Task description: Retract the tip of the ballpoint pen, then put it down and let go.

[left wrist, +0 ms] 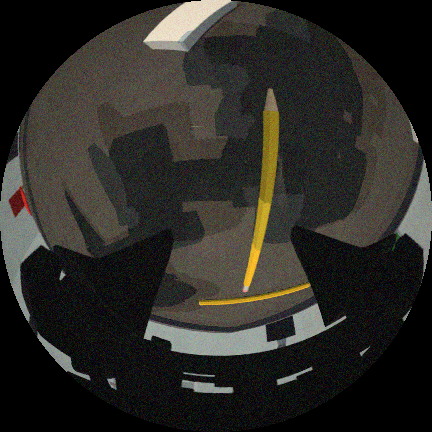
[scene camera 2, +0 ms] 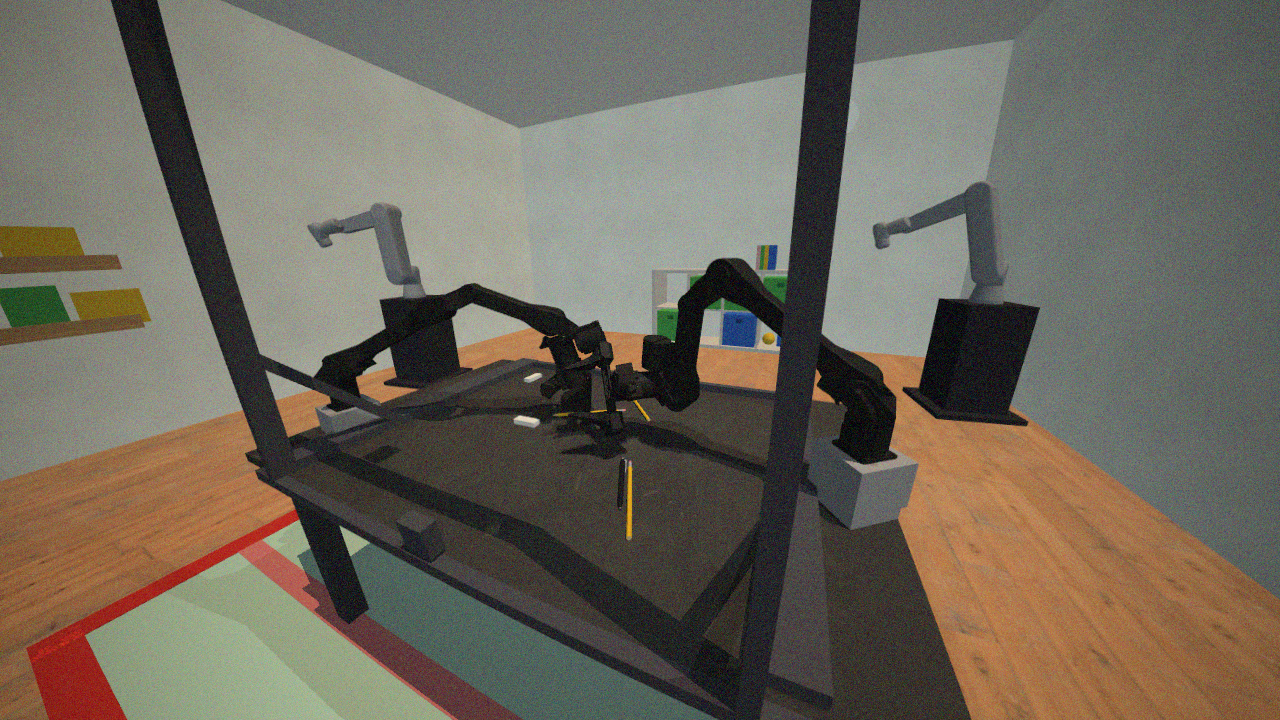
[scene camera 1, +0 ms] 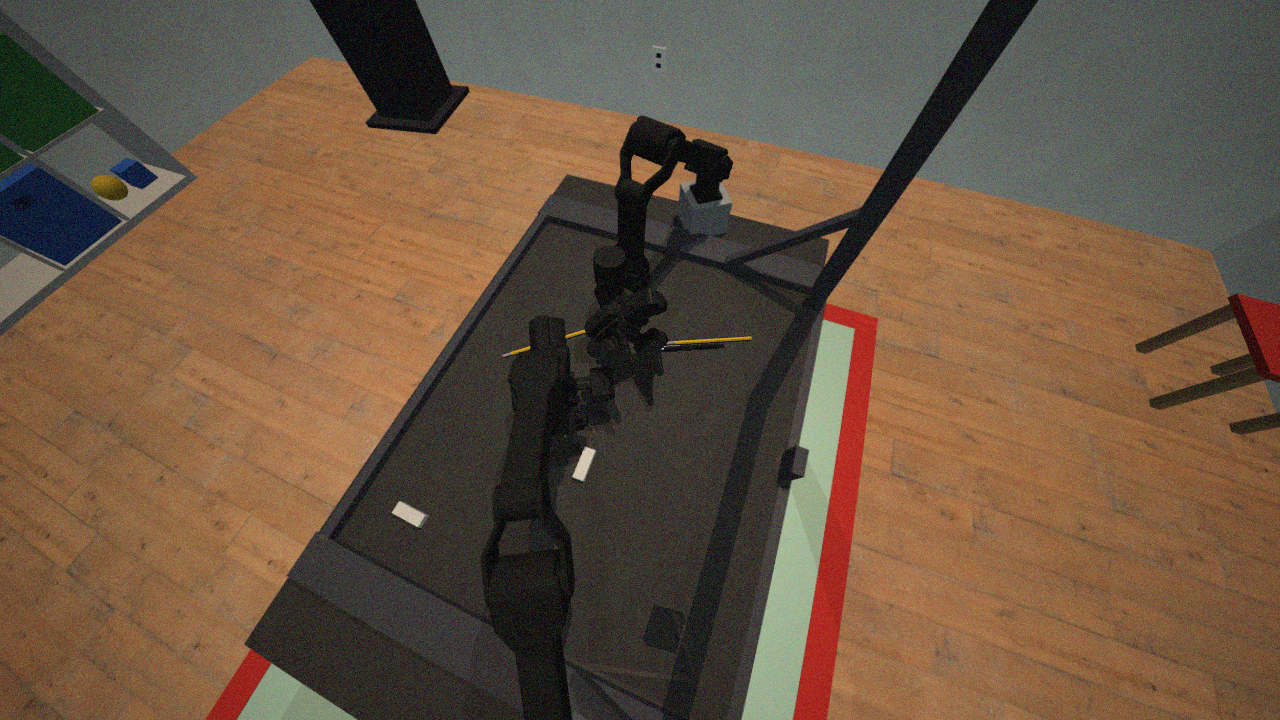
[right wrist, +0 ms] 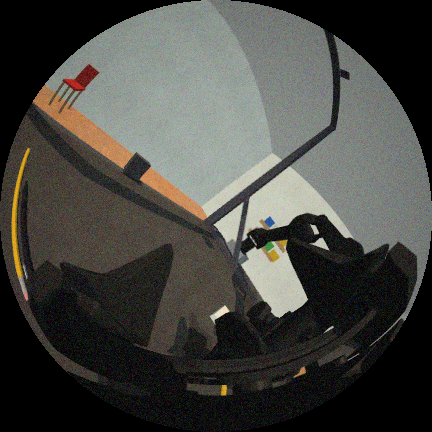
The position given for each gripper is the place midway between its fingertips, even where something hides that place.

Observation:
The table carries a yellow pencil [left wrist: 270, 113]. Also in view: the left gripper [scene camera 2: 588, 416], the right gripper [scene camera 1: 647, 370] and a frame post [scene camera 2: 832, 39].
The left gripper also shows in the left wrist view [left wrist: 233, 234] and in the right wrist view [right wrist: 215, 379]. The right gripper is seen too in scene camera 2 [scene camera 2: 565, 391] and in the right wrist view [right wrist: 231, 247]. The frame post also shows in scene camera 1 [scene camera 1: 990, 35].

